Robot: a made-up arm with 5 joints.
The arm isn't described. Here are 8 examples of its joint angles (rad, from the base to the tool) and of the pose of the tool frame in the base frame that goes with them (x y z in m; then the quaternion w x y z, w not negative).
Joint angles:
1: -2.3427 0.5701 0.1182 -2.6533 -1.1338
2: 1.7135 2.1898 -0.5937 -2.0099 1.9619
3: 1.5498 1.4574 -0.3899 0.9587 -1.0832
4: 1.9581 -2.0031 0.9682 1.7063 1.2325
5: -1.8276 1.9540 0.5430 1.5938 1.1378
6: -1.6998 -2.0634 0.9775 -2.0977 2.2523
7: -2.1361 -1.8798 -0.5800 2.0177 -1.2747
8: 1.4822 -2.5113 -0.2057 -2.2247 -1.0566
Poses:
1: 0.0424 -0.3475 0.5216 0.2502 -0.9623 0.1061 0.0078
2: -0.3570 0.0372 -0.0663 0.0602 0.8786 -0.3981 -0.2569
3: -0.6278 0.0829 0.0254 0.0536 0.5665 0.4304 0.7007
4: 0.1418 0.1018 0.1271 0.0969 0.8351 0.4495 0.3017
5: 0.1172 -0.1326 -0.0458 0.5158 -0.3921 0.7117 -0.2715
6: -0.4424 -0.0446 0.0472 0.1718 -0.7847 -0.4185 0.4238
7: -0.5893 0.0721 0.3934 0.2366 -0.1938 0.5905 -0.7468
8: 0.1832 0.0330 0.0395 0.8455 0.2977 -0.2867 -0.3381
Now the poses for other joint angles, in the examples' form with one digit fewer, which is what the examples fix.
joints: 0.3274 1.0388 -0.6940 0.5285 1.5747
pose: -0.096 0.384 0.159 0.621 -0.465 -0.515 -0.364
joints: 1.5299 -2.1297 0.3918 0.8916 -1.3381
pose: 0.233 -0.019 0.094 0.591 -0.322 -0.033 0.739
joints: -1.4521 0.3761 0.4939 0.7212 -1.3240
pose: 0.103 -0.024 0.642 0.028 0.563 -0.813 0.145
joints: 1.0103 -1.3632 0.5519 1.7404 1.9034
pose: 0.075 -0.220 0.493 0.268 0.852 0.132 0.429
